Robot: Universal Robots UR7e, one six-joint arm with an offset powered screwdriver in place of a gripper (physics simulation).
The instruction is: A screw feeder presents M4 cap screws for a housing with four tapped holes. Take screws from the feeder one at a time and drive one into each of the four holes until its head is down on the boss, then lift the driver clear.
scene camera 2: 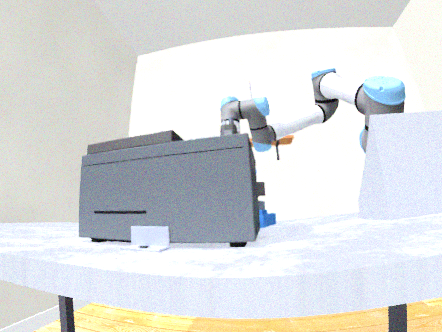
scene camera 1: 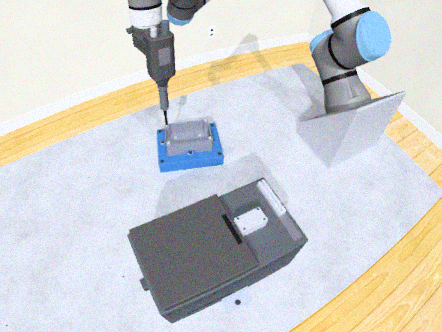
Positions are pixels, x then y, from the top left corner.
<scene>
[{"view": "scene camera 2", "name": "dark grey screw feeder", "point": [205, 197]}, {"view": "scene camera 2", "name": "dark cover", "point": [165, 136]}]
</scene>
